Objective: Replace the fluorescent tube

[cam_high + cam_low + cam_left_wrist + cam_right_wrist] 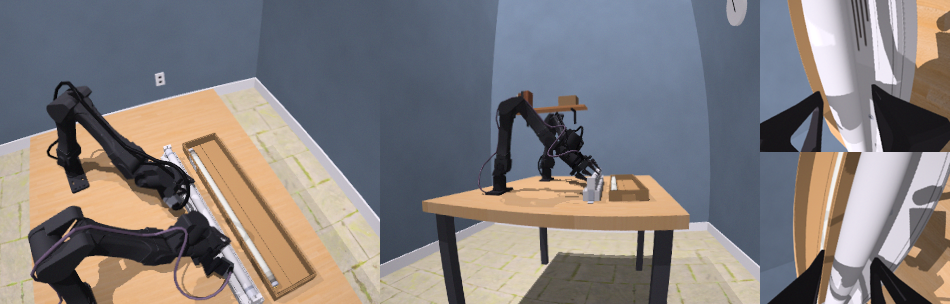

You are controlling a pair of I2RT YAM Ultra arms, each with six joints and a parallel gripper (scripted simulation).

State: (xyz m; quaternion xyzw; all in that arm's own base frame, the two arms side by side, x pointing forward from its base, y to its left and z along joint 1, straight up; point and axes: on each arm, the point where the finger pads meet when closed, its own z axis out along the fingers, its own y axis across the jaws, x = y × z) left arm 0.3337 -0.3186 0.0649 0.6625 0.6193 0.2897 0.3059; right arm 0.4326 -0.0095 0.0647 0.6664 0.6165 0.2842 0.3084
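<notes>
Right now my left hand is 2 cm short of the LED tube and 12 cm to the left of it. The rest, counted from my left hand: light fixture 2 cm ahead, 12 cm to the right, 1 cm below; old fluorescent tube 10 cm ahead, 10 cm to the right, 5 cm below; brown carton 15 cm ahead, 9 cm to the right, 4 cm below.
Right now the LED tube is 120 mm to the left of my right hand and 20 mm behind it. From my right hand the other things lie so: light fixture 120 mm to the left, 20 mm behind, 10 mm below; then old fluorescent tube 140 mm to the left, 70 mm ahead, 50 mm below; then lampholder 180 mm to the right, 30 mm ahead.
</notes>
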